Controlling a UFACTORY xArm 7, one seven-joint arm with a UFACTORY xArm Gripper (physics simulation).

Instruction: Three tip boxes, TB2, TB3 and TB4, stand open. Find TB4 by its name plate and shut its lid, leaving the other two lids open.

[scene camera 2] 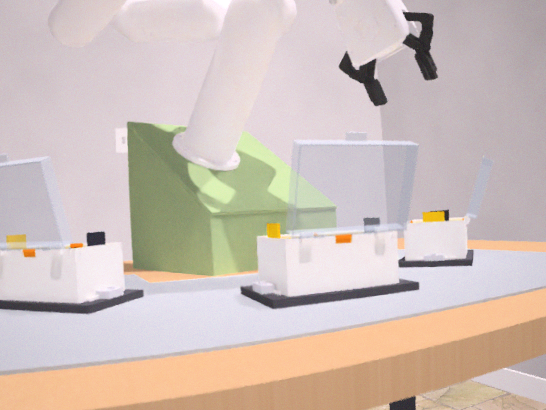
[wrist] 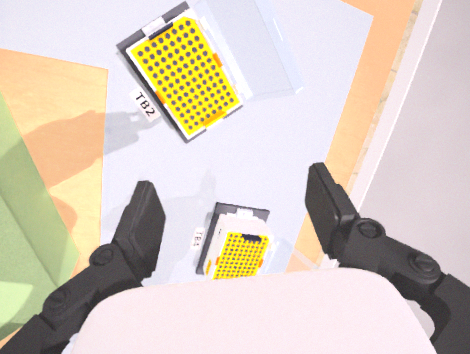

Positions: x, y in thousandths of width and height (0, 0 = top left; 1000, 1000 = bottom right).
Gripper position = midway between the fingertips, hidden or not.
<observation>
In view: the gripper (scene camera 2: 745, 226), a yellow tip rack (wrist: 376, 165) and a grey mat (wrist: 552, 445).
The gripper shows as well in the wrist view (wrist: 495, 538).
</observation>
